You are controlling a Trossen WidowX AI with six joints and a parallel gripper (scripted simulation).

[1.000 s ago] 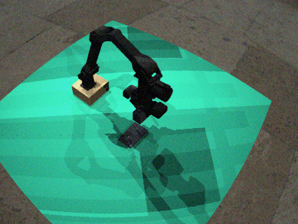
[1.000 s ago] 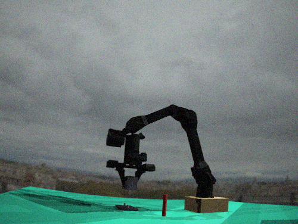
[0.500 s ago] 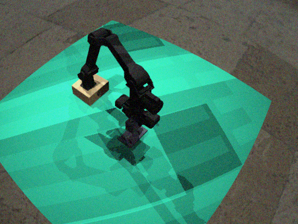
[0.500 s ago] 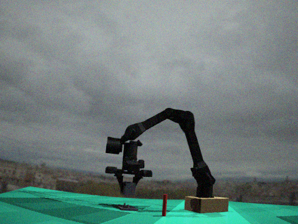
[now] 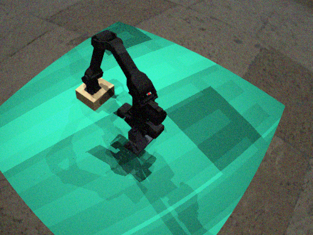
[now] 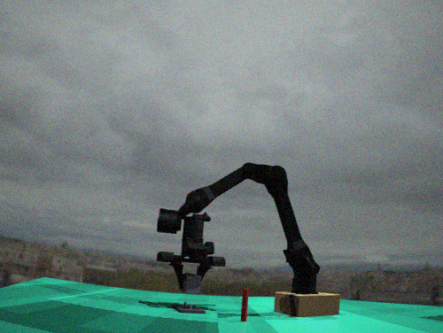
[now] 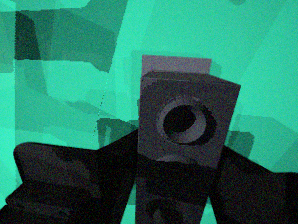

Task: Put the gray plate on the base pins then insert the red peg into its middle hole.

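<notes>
Now: the base 5 cm below my gripper tip. Round my gripper tip: gray plate 3 cm above; then red peg 18 cm to the left, 9 cm behind, 2 cm below.
</notes>
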